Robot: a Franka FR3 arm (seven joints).
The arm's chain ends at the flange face. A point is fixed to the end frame.
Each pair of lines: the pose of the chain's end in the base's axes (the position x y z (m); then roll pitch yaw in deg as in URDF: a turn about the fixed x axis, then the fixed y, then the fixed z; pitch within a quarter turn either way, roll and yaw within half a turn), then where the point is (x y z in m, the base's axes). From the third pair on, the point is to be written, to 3 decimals.
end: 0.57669, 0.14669, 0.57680, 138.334, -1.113, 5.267
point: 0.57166 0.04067 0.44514
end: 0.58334, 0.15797, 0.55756, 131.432, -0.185, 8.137
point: 0.58359 0.03665 0.43974
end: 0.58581, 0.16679, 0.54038, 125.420, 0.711, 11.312
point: 0.593 0.034 0.436
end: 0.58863, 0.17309, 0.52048, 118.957, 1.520, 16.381
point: 0.610 0.031 0.432
